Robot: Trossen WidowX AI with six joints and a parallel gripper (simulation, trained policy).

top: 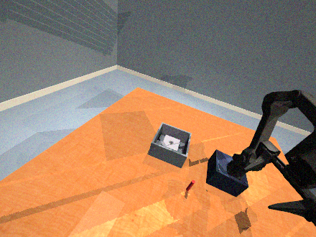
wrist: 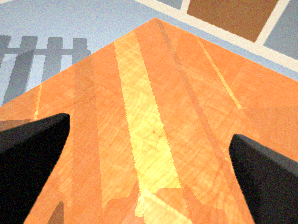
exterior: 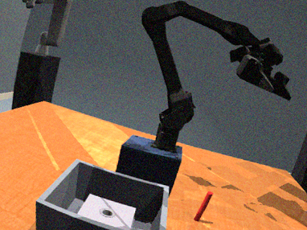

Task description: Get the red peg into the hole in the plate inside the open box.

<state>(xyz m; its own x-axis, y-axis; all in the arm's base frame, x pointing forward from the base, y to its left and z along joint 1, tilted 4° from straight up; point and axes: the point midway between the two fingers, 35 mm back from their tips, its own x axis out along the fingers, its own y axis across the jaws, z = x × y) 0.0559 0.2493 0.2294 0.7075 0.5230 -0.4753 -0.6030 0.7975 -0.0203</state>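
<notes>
Right now the red peg is 9 cm ahead of my gripper tip, 11 cm to the right of it and 29 cm below it. Also, from my gripper tip: box: 26 cm ahead, 28 cm to the right, 31 cm below; grey plate: 26 cm ahead, 28 cm to the right, 29 cm below.
</notes>
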